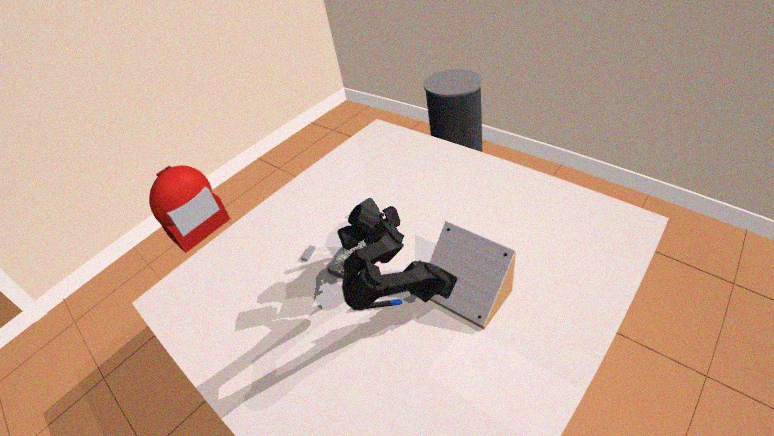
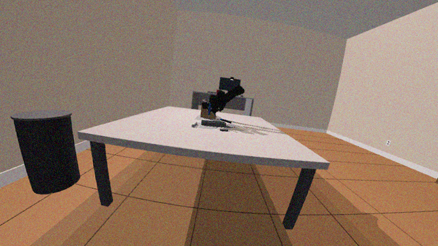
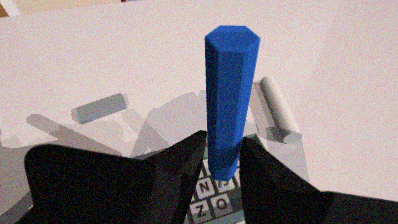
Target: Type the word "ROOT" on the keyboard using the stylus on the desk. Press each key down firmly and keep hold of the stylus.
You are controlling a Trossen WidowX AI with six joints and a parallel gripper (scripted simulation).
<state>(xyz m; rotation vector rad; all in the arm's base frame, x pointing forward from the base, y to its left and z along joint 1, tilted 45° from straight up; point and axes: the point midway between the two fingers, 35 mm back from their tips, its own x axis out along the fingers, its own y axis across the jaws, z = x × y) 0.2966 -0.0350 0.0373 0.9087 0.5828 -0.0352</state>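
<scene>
Now: gripper tip 10 cm short of the white piece, 10 cm above it and 9 cm to the left of it. Round my gripper tip: grey object (14 cm ahead, 13 cm to the left, 10 cm below); blue stylus (2 cm below).
</scene>
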